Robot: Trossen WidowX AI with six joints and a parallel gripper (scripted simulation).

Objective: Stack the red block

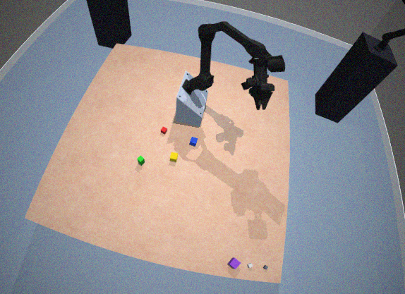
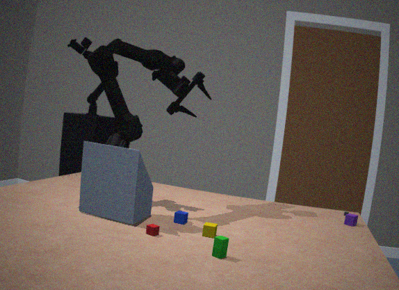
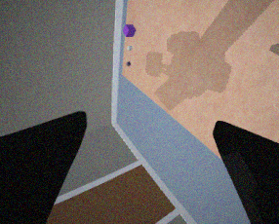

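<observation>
Now: the red block 42 cm to the right of my gripper tip, 35 cm below it and 5 cm ahead of it. Round my gripper tip: purple cube (60 cm ahead, 34 cm below, 12 cm to the left); blue cube (35 cm below, 24 cm to the right, 6 cm ahead); yellow cube (35 cm below, 31 cm to the right, 18 cm ahead).
</observation>
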